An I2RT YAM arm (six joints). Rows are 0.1 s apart.
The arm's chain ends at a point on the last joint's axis. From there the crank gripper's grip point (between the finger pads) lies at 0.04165 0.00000 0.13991 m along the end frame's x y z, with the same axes.
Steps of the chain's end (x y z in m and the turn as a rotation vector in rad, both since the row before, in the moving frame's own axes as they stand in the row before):
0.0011, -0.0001, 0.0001, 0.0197, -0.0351, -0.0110
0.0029, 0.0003, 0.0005, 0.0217, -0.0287, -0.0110
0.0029, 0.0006, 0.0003, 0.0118, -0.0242, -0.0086
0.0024, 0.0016, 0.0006, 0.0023, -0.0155, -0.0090
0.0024, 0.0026, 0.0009, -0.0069, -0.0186, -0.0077
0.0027, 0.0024, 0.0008, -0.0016, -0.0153, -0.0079
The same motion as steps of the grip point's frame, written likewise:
-0.0039, -0.0033, 0.0014, 0.0197, -0.0351, -0.0110
-0.0012, -0.0032, 0.0016, 0.0217, -0.0287, -0.0110
-0.0005, -0.0014, 0.0013, 0.0118, -0.0242, -0.0086
0.0002, 0.0009, 0.0012, 0.0023, -0.0155, -0.0090
-0.0002, 0.0033, 0.0016, -0.0069, -0.0186, -0.0077
0.0006, 0.0023, 0.0014, -0.0016, -0.0153, -0.0079

